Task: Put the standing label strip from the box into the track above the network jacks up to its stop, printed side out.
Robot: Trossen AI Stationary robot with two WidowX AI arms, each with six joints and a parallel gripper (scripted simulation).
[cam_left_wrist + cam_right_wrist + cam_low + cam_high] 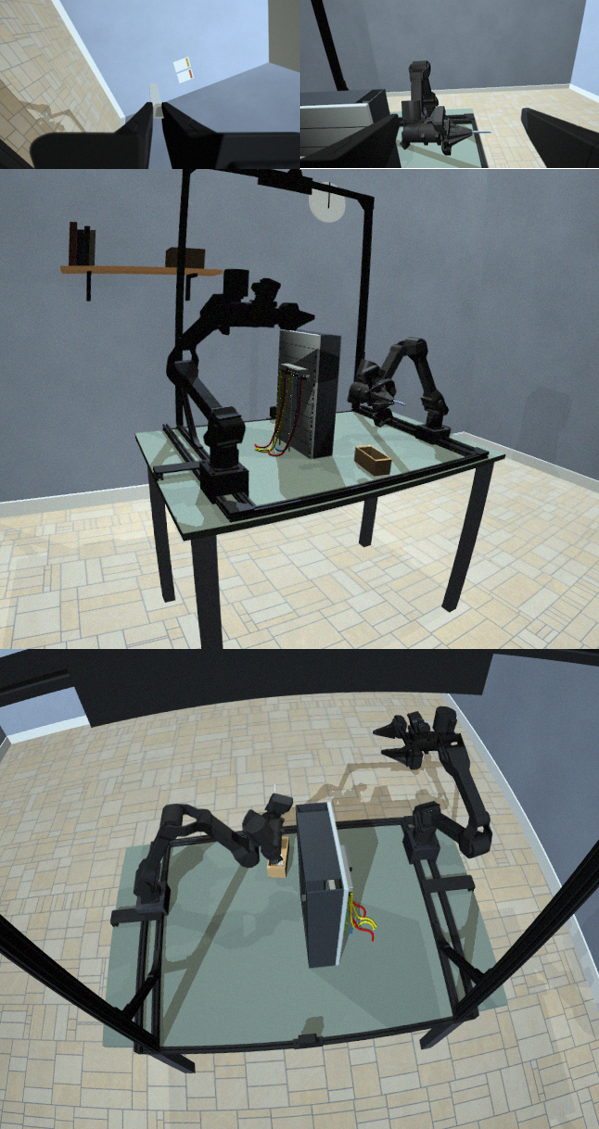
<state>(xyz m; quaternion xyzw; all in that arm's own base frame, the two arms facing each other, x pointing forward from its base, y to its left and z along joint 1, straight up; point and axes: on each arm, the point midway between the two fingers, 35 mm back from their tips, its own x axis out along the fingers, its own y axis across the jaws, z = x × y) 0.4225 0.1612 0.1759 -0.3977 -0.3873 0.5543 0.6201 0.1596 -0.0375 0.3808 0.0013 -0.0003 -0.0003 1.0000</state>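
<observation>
Right now the blue-white label strip is 5 cm ahead of my left hand and 1 cm to the right of it. Also, from my left hand: box 3 cm behind, 22 cm below.
Right now the blue-white label strip is 10 cm ahead of my right hand, 31 cm to the left of it and 23 cm below it. Also, from my right hand: box 1 cm ahead, 33 cm to the left, 44 cm below.
</observation>
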